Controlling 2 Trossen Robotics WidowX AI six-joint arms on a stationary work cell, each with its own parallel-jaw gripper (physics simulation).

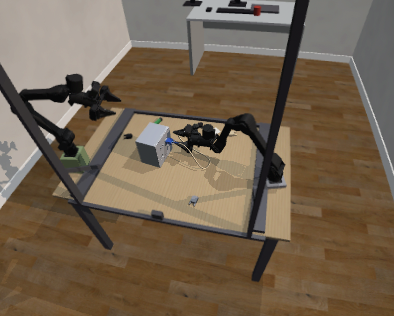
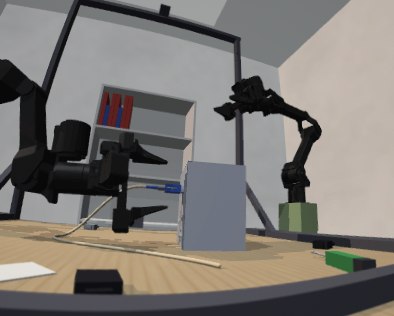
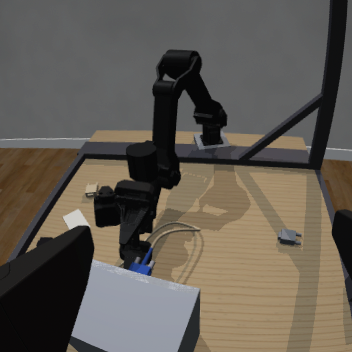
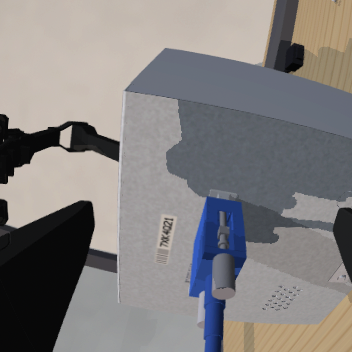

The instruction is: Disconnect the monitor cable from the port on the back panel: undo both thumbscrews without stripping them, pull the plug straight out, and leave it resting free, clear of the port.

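Frame: origin at the left arm's base, x right, y ahead, z up, level; centimetres.
Where they show: left gripper, fingertip midpoint: (image 1: 118, 106) (image 2: 221, 103) (image 3: 217, 232); right gripper, fingertip midpoint: (image 1: 173, 137) (image 2: 167, 184) (image 3: 123, 262) (image 4: 221, 218); left arm's base at its link origin: (image 1: 71, 152); right arm's base at its link origin: (image 1: 274, 178) (image 3: 211, 139).
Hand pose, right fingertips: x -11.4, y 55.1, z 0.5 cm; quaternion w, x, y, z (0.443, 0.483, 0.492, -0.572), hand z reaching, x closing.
Each offset is from my right fingertips to the centre of the thing. "*": to the spot under its first point.
The grey box {dx +2.2, dy -10.4, dz -3.8 cm} (image 1: 152, 142) (image 2: 215, 205) (image 3: 140, 305) (image 4: 145, 150) stands upright on the table. The blue plug {dx +2.9, dy -0.5, dz -0.5 cm} (image 1: 169, 141) (image 2: 173, 188) (image 3: 141, 269) (image 4: 202, 250) is at the port {dx +0.5, dy -3.6, dz -0.5 cm} (image 4: 222, 194) on its back panel. One grey thumbscrew {dx +1.3, dy -1.2, dz -0.5 cm} (image 4: 223, 275) shows plainly, the other (image 4: 201, 310) partly behind the plug; their threads' engagement cannot be told. The pale cable {* dx +10.0, dy +11.6, dz -5.3 cm} (image 2: 100, 205) loops down to the table. My right gripper (image 2: 166, 185) (image 4: 221, 218) is open, fingers well apart on either side of the plug, not touching it. My left gripper (image 1: 117, 106) (image 3: 217, 232) is open and empty, high beyond the box.
A grey connector {dx +32.7, dy +12.4, dz -11.4 cm} (image 1: 193, 200) (image 3: 288, 237) lies near the table's front. A green-handled screwdriver {dx -23.8, dy -16.0, dz -11.3 cm} (image 1: 158, 121) (image 2: 340, 261) and a small black object {dx -12.7, dy -31.5, dz -11.4 cm} (image 1: 128, 136) (image 2: 322, 244) lie near the box. A white card {dx -17.5, dy +21.1, dz -12.2 cm} (image 2: 25, 271) (image 3: 76, 220) lies by the right arm. Dark frame posts surround the table.
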